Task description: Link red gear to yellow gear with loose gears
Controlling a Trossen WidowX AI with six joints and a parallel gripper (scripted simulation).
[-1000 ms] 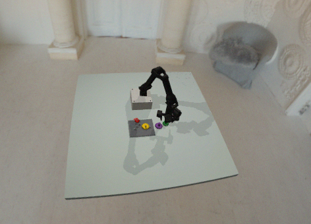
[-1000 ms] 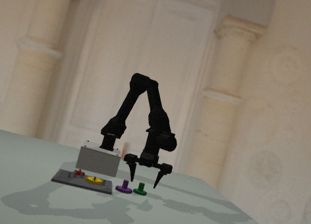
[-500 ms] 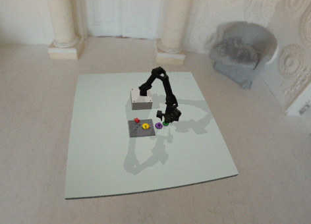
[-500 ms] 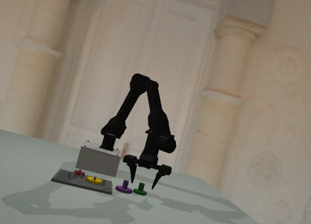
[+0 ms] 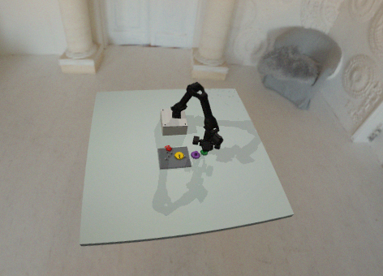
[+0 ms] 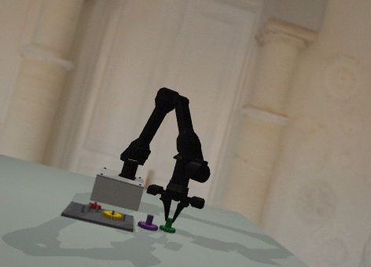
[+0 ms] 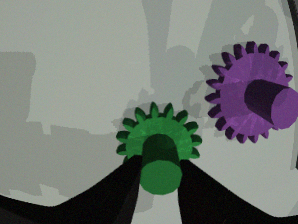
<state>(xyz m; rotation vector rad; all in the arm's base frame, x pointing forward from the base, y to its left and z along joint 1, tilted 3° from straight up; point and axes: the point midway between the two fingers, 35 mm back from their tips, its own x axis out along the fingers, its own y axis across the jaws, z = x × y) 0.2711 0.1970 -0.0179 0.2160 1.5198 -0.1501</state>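
Now: the red gear 20 mm behind my gripper tip, 250 mm to the right of it and 10 mm below it. The rest, counted from my gripper tip: green gear 10 mm below; yellow gear 40 mm ahead, 180 mm to the right, 10 mm below; purple gear 30 mm ahead, 60 mm to the right, 10 mm below.
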